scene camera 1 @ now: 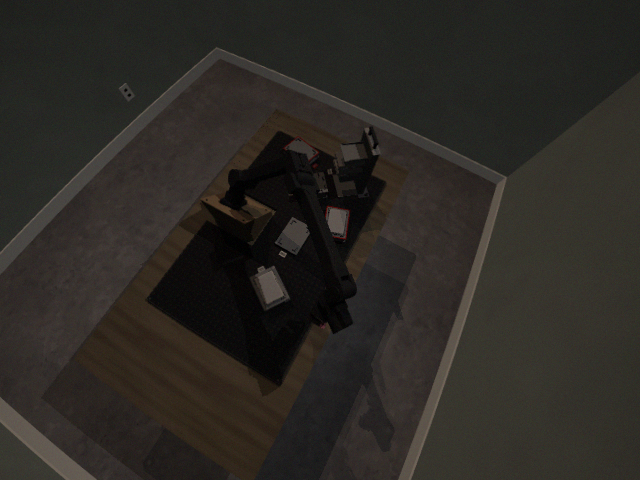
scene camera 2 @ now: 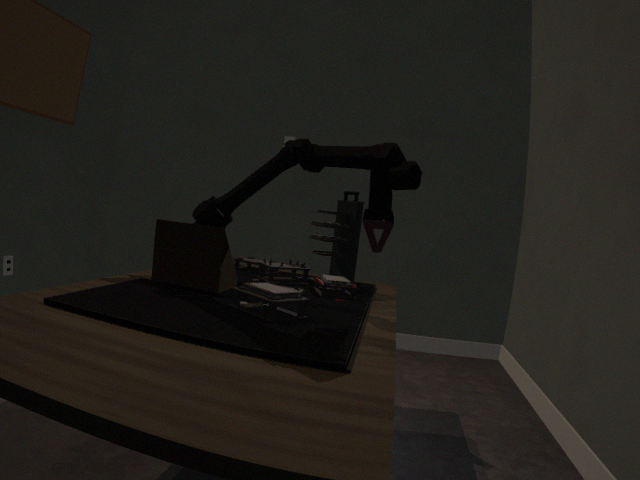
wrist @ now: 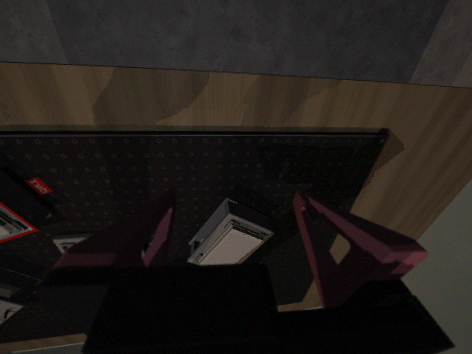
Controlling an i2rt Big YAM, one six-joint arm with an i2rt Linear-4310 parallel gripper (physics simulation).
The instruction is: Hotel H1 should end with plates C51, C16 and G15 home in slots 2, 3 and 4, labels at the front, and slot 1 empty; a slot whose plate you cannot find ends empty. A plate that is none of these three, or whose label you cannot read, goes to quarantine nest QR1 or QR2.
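Places are measured from the arm's base along level axes (x ahead, y left, z up), in millimetres.
Pixels of known places: gripper, between the fingertips: (scene camera 2: 376, 252) (wrist: 237, 194); arm's base, origin of its link: (scene camera 1: 233, 203) (scene camera 2: 191, 248).
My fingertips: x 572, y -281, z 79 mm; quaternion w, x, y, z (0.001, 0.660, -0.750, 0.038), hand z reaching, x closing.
Observation:
Ahead of a thing's pixels: the offset from my fingertips to its top centre. Level surfaces: height alone.
My gripper (scene camera 1: 321, 324) (scene camera 2: 376, 250) (wrist: 237, 194) is open and empty, with pink fingers pointing down, high over the board's near edge. In the wrist view, a pale plate {dx -251, dy +3, dz -121 mm} (wrist: 234, 246) (scene camera 1: 270, 288) sits on a grey nest between and beyond the fingertips, well below them. Hotel H1 (scene camera 1: 370, 155) (scene camera 2: 347, 237) is a tall dark tower with several stacked shelves; their contents are too dark to tell. A white-topped plate {dx -101, dy +422, dz -131 mm} (scene camera 1: 337, 222) (scene camera 2: 334, 279) sits in a red-rimmed nest beside the red QR1 tag {dx -77, dy +320, dz -185 mm} (wrist: 39, 186). Another red-rimmed nest {dx -440, dy +746, dz -139 mm} (scene camera 1: 309, 144) is partly behind the arm. Plate labels are unreadable.
A grey flat nest {dx -265, dy +283, dz -167 mm} (scene camera 1: 293, 236) (wrist: 69, 243) lies between the pale plate and the hotel. A small grey fixture {dx -301, dy +557, dz -109 mm} (scene camera 1: 321, 183) stands near the hotel, partly hidden by the arm. The arm's wooden base block (scene camera 1: 235, 222) (scene camera 2: 188, 258) stands at the perforated black board's {dz -185 mm} (scene camera 1: 206, 304) side.

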